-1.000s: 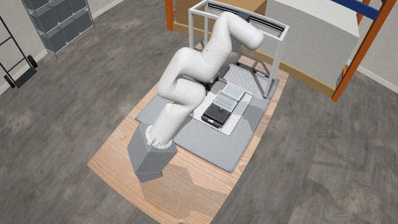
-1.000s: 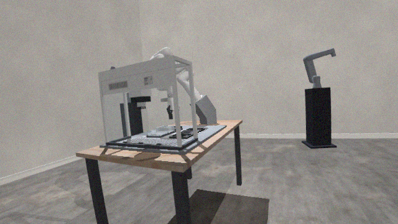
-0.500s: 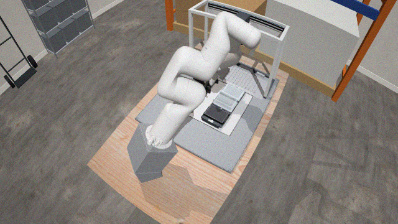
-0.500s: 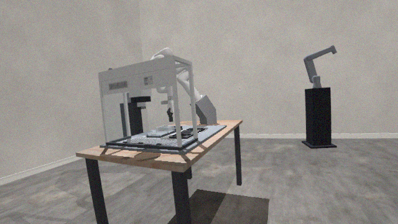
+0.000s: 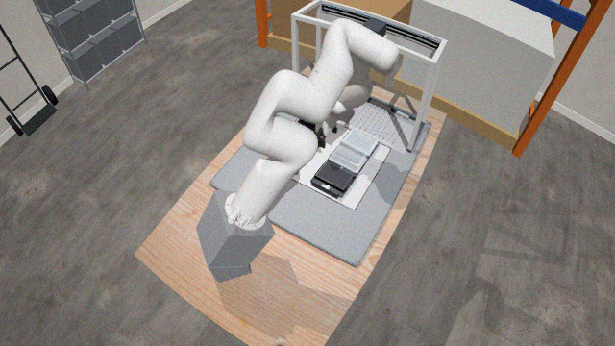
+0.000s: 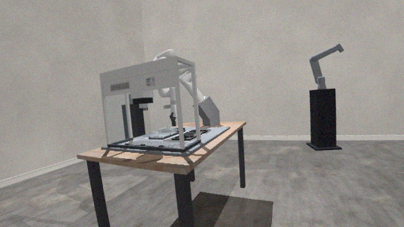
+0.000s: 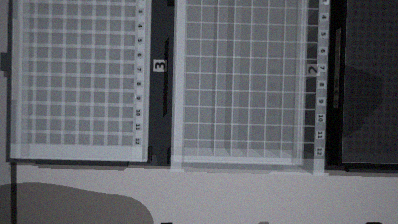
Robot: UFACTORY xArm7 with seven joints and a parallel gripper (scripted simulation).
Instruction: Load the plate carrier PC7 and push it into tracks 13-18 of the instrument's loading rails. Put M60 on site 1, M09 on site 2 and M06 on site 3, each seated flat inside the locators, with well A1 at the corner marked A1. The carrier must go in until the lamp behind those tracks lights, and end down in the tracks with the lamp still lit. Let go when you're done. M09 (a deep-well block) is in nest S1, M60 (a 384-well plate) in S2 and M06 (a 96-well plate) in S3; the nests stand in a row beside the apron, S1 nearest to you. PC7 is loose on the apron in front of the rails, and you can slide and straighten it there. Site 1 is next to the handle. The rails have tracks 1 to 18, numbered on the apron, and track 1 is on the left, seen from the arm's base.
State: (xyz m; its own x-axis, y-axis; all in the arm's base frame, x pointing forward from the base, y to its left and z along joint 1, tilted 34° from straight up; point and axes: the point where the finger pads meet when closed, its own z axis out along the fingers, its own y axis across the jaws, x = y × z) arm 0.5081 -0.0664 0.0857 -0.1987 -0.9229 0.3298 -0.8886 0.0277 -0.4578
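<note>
Right now my hand is 90 mm above the white apron, 10 mm to the left of it and 10 mm past it. Round my hand: dark plate carrier PC7: 90 mm to the right, 70 mm below, 20 mm behind; 96-well plate M06: 90 mm to the right, 60 mm below, 20 mm behind; deep-well block M09: 120 mm behind, 70 mm to the right, 70 mm below.
</note>
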